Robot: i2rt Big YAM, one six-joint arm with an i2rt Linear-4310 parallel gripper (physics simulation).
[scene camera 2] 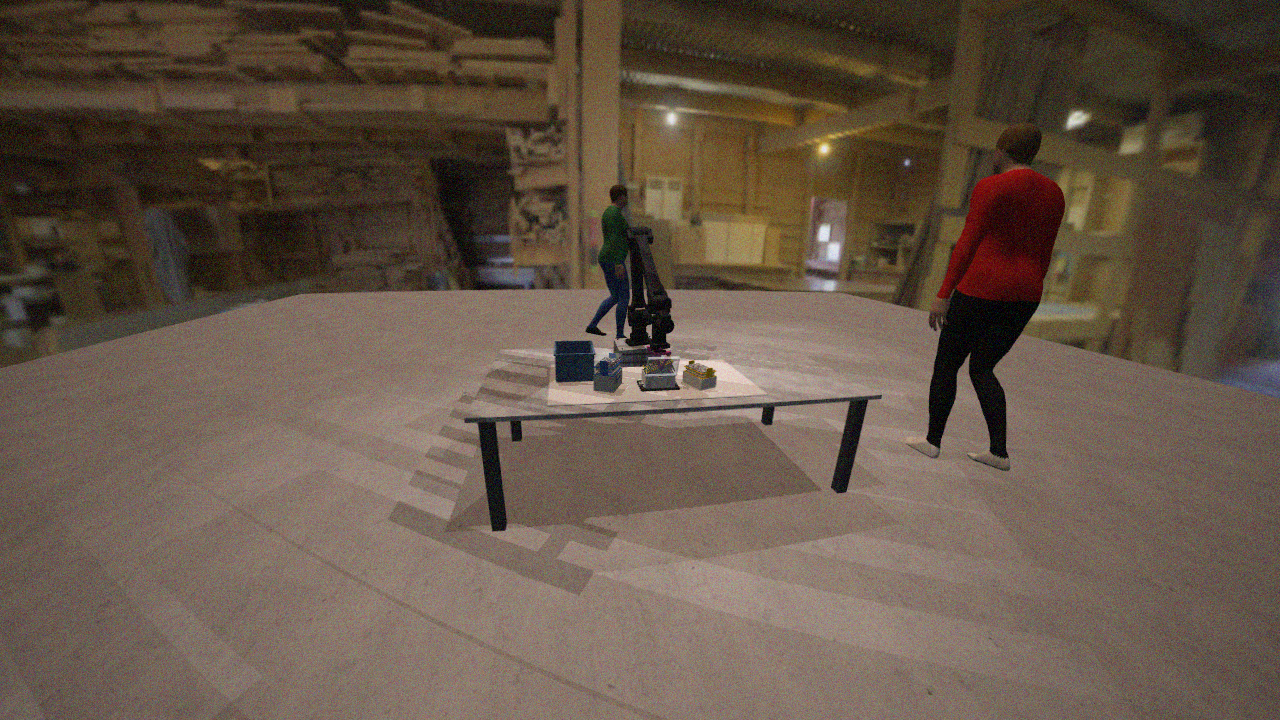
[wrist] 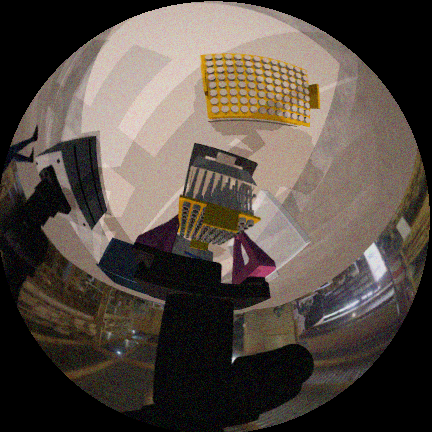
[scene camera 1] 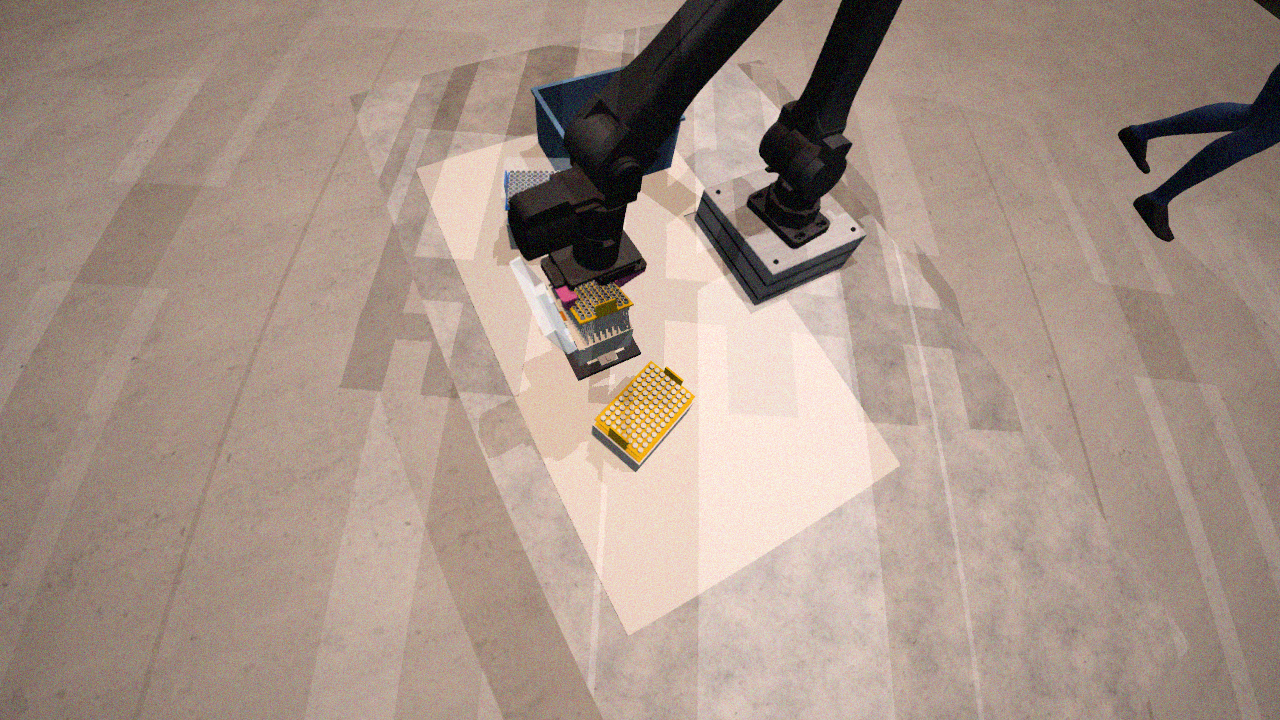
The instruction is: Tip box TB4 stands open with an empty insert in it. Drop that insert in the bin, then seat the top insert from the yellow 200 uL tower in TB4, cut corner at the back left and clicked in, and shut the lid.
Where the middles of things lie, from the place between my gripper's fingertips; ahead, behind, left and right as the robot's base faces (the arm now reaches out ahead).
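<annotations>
Blue bin (scene camera 1: 557, 103): 30 cm to the right of my hand, 22 cm behind it, 2 cm below it. Yellow tip box (scene camera 1: 648, 405): 18 cm to the left of my hand, 2 cm ahead of it, 2 cm below it. Clear lid (scene camera 1: 542, 305): my hand is 7 cm short of it, 2 cm below it and 1 cm to the left of it.
</annotations>
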